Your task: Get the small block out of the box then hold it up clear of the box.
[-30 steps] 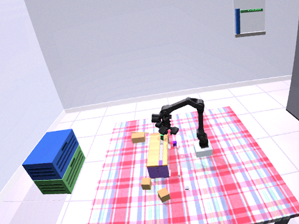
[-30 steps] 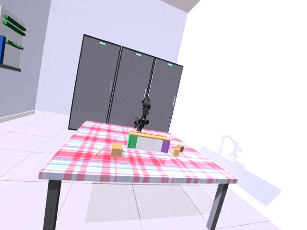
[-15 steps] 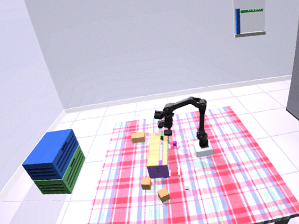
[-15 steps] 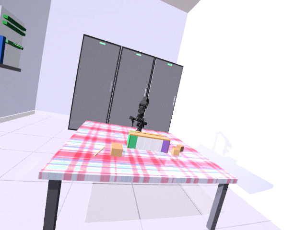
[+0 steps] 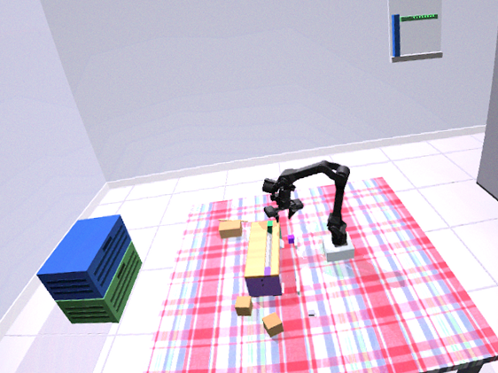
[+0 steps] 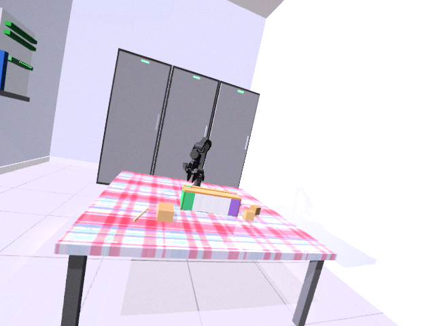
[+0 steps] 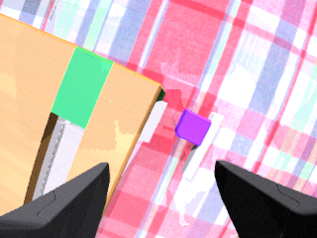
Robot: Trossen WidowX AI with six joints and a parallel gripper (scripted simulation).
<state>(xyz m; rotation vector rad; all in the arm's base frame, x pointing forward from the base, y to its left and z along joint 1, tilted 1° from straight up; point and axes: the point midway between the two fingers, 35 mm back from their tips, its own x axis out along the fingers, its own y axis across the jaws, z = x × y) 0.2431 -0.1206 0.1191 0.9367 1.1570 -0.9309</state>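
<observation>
Now: gripper tip 30 mm past the small purple block, 10 mm to the left of it and 130 mm above it. Round my gripper tip: long box (70 mm ahead, 140 mm to the left, 80 mm below); then thin stick (290 mm ahead, 280 mm to the right, 140 mm below).
</observation>
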